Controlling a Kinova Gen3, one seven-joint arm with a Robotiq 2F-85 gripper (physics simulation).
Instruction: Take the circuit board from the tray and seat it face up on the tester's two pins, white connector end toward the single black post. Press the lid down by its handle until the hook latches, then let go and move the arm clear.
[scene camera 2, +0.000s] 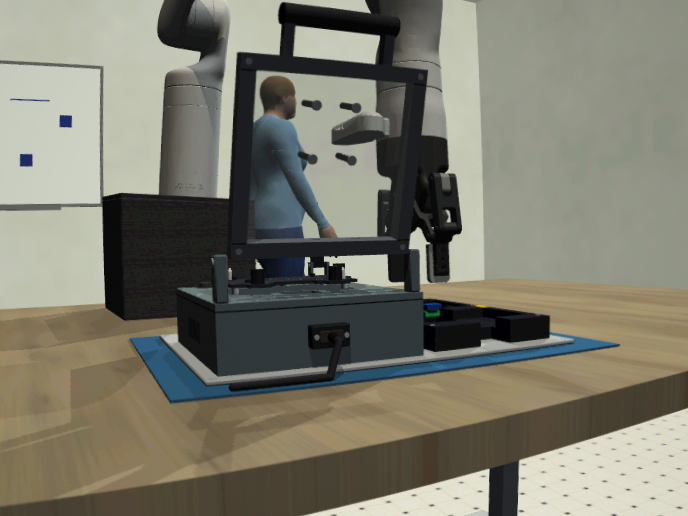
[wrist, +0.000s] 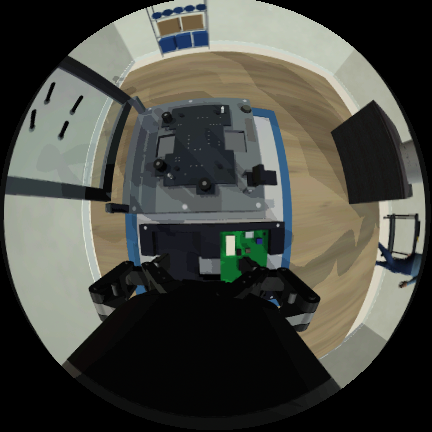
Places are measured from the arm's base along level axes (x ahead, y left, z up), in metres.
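Where they show: gripper, fingertip midpoint: (wrist: 205, 263); arm's base, link origin: (scene camera 2: 187, 198).
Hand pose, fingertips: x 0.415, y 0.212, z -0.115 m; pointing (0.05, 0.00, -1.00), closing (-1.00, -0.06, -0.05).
Each offset is from my fingertips to the top centre of the thing. "pt": to the spot under its first point. Level surfaces: height alone.
The green circuit board @[dx -0.057, dy +0.015, dz -0.031 m] (scene camera 2: 431, 314) (wrist: 229, 271) lies face up in the right part of the black tray (scene camera 2: 521, 327) (wrist: 170, 229), its white connector toward the left in the wrist view. My gripper (scene camera 2: 417, 272) (wrist: 205, 263) is open and empty above the tray; its right finger covers part of the board. The grey tester (scene camera 2: 266, 339) (wrist: 220, 204) carries a dark nest plate @[dx +0.029, dy -0.141, dz +0.023 m] (wrist: 200, 145) with two small light pins (wrist: 222, 109) (wrist: 170, 176) and black posts (wrist: 166, 118) (wrist: 159, 165) (wrist: 204, 184). The lid (scene camera 2: 242, 161) (wrist: 50, 188) stands upright, open, with its black handle @[dx +0.170, dy -0.128, dz +0.217 m] (scene camera 2: 338, 19) on top. The hook latch @[dx -0.047, dy -0.098, dz +0.048 m] (wrist: 262, 176) is at the tester's right side.
Tester and tray stand on a white board over a blue mat @[dz -0.057 m] (scene camera 2: 172, 388) (wrist: 286, 200). A black cable @[pt dx +0.174, dy -0.181, dz -0.053 m] (scene camera 2: 277, 382) leaves the tester. The dark robot pedestal (scene camera 2: 166, 255) (wrist: 370, 155) stands beyond. A person (scene camera 2: 277, 177) (wrist: 400, 265) is in the background.
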